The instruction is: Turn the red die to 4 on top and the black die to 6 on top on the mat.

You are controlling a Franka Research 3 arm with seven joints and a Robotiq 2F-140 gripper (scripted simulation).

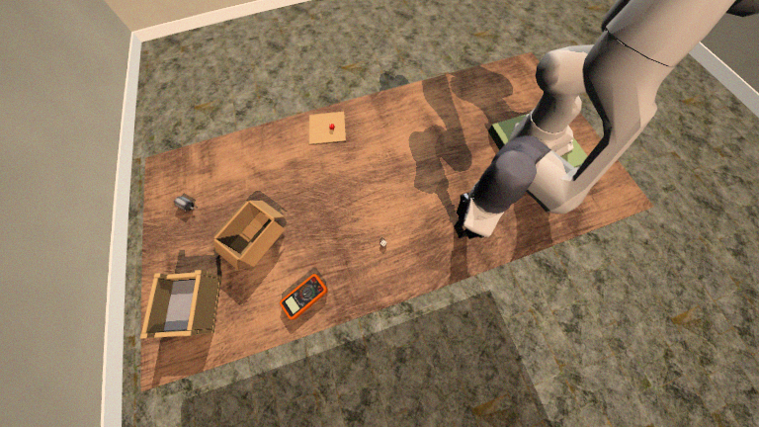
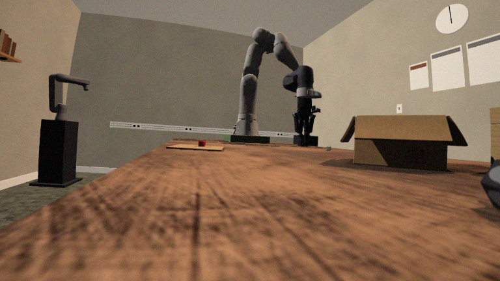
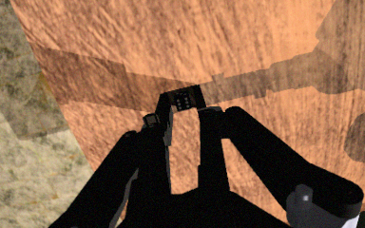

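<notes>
Now: hand 30 mm above the black die. Also, from my hand: red die 530 mm to the right, 300 mm ahead, 20 mm below; then white die 250 mm ahead, 40 mm to the right, 30 mm below; then orange multimeter 520 mm ahead, 50 mm to the left, 20 mm below.
</notes>
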